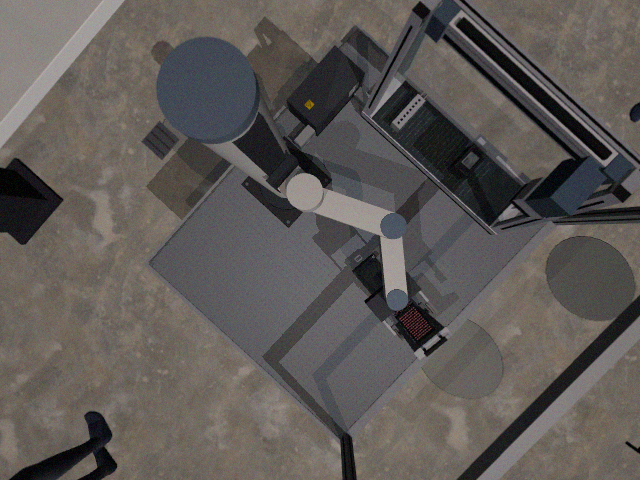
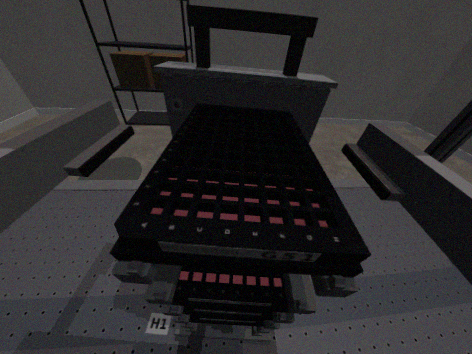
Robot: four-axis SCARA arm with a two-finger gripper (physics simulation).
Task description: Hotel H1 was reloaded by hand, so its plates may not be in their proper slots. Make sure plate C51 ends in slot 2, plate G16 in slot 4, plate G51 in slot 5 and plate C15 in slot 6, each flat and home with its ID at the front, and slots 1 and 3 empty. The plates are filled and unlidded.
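Places are measured from the arm's base along level axes (x ahead, y left, z up), in metres.
Where they show: gripper, fingertip midpoint: (image 1: 419,326) (image 2: 240,126).
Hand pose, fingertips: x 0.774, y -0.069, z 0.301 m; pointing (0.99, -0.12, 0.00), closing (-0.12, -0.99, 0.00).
After its pixels a point has its place.
Plate G51 (image 1: 415,323) @(x 0.758, y -0.069, z 0.296 m) (image 2: 240,235) @(x 0.702, y -0.062, z 0.297 m) is a black plate with red-filled wells. It lies flat at the top of hotel H1 (image 2: 245,92) @(x 0.824, y -0.078, z 0.309 m), its ID label facing front. A second plate with red wells (image 2: 231,283) @(x 0.707, y -0.063, z 0.226 m) shows lower in the hotel, and more dark plate edges show beneath it; their IDs cannot be read. My gripper (image 1: 412,318) @(x 0.774, y -0.069, z 0.301 m) (image 2: 240,126) @(x 0.774, y -0.069, z 0.301 m) is open and empty, with one finger on each side of G51 and a gap on both sides. C51, G16 and C15 cannot be told apart here.
A black handle (image 2: 252,21) @(x 0.833, y -0.079, z 0.354 m) rises above the hotel's back panel. A dark flat nest (image 1: 368,273) @(x 0.553, y -0.054, z 0.072 m) lies behind the gripper on the grey table (image 1: 232,268) @(x 0.083, y -0.468, z 0.013 m). A dark box with a yellow label (image 1: 325,90) @(x -0.109, y 0.388, z 0.128 m) and a framed enclosure (image 1: 431,180) @(x 0.486, y 0.449, z 0.018 m) stand farther back.
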